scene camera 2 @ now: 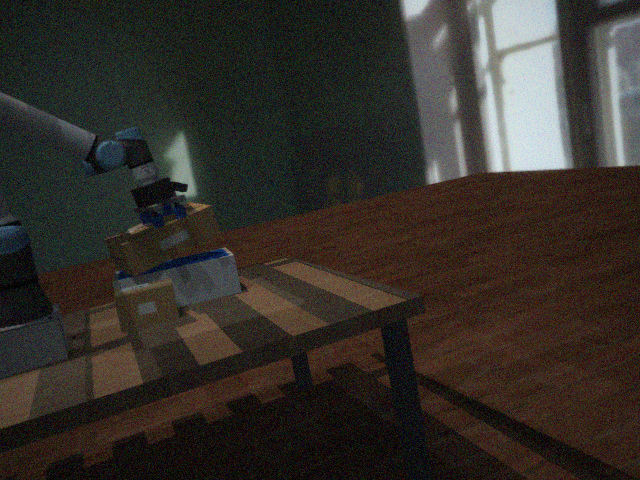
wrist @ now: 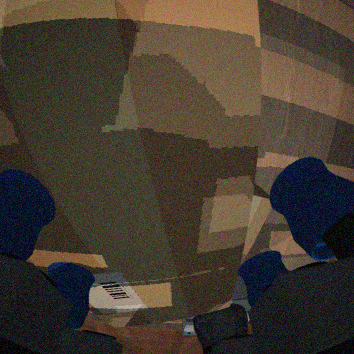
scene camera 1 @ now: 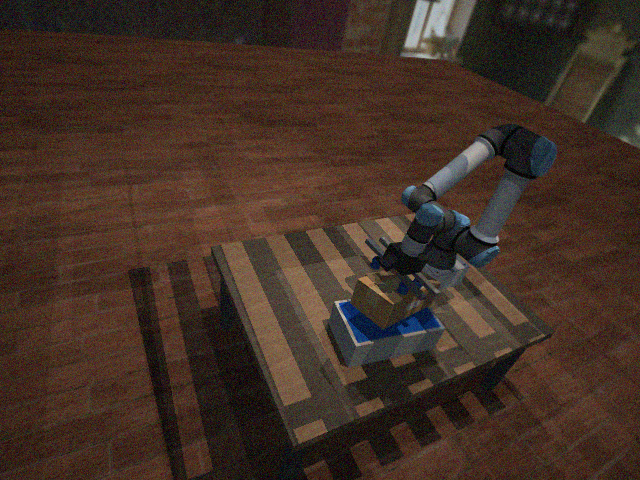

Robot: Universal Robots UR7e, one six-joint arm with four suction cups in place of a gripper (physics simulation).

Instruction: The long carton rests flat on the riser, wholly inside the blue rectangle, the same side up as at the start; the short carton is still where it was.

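Frame: origin at the arm's base, x right, y ahead, z up, level; centimetres.
Seen in the pictures: hand, tool point: [scene camera 2: 165, 221] [wrist: 166, 238] [scene camera 1: 393, 278]; arm's base, link origin: [scene camera 2: 20, 318] [wrist: 219, 317] [scene camera 1: 438, 258].
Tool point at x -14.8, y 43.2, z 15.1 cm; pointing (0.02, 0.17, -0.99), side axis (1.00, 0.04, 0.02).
Observation:
Pixels of each thing's top centre, then the offset from my tool point to it. Level surfaces: height alone.
- riser, top centre: [scene camera 2: 173, 263] [scene camera 1: 389, 314] dx -4.8, dy +0.5, dz -13.9 cm
- short carton, top centre: [wrist: 233, 231] [scene camera 2: 143, 287] dx +11.9, dy -12.2, dz -15.9 cm
- striped wooden table, surface height: dz -25.9 cm
The long carton [scene camera 1: 373, 302] [scene camera 2: 204, 227] [wrist: 200, 100] is at the riser [scene camera 1: 395, 349] [scene camera 2: 211, 281], above its blue rectangle [scene camera 1: 360, 327]. It is tilted: in scene camera 2 its right end stands clear above the riser and its left end is lower. Whether its low edge touches the riser is hidden. My suction gripper [scene camera 1: 405, 285] [scene camera 2: 163, 212] [wrist: 165, 240] is on top of the long carton and holds it. In scene camera 1, one blue cup hangs out beyond the carton. The short carton [scene camera 2: 147, 308] stands upright on the table beside the riser.
The striped wooden table [scene camera 1: 294, 384] [scene camera 2: 356, 304] carries the riser, the short carton and the arm's grey base block [scene camera 1: 448, 273] [scene camera 2: 32, 345]. The base block stands behind the riser in scene camera 1. Stripes of shadow cross the table.

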